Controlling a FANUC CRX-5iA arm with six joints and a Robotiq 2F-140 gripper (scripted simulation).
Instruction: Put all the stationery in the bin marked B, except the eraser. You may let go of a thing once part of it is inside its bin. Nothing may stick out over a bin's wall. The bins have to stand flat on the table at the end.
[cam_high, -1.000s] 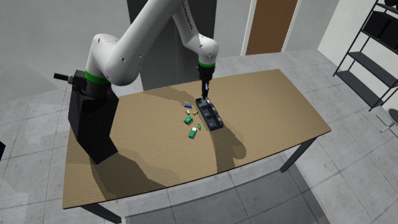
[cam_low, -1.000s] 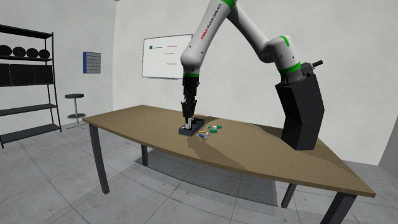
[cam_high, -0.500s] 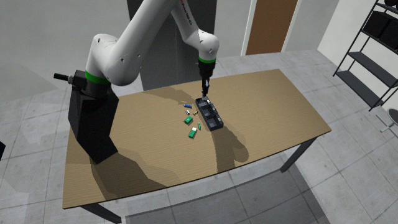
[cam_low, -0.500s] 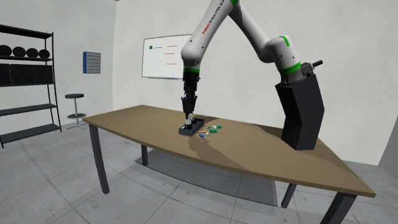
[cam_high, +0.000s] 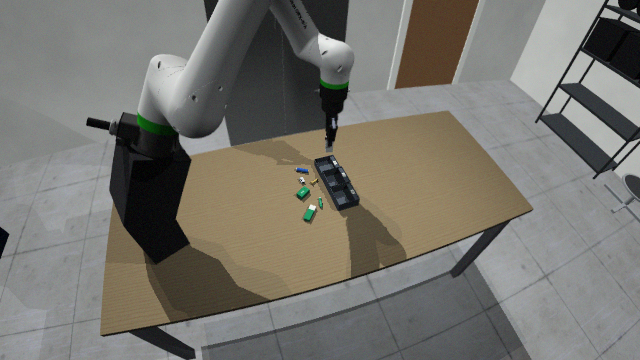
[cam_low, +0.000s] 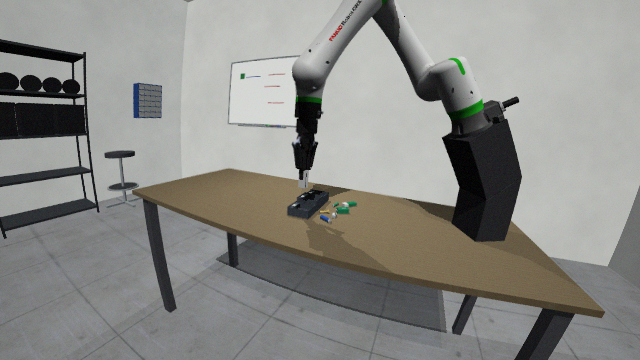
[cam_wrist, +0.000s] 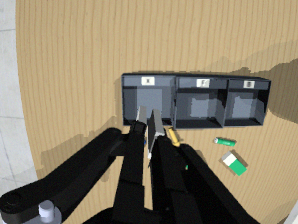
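My gripper is now 13 cm above the white piece, 12 cm past it and 4 cm to the left of it. From my hand the other things lie so: yellow piece: 13 cm below, 8 cm behind, 6 cm to the right; then blue piece: 13 cm below, 10 cm behind, 1 cm to the left; then bin row: 12 cm below, 9 cm to the right, 1 cm ahead.
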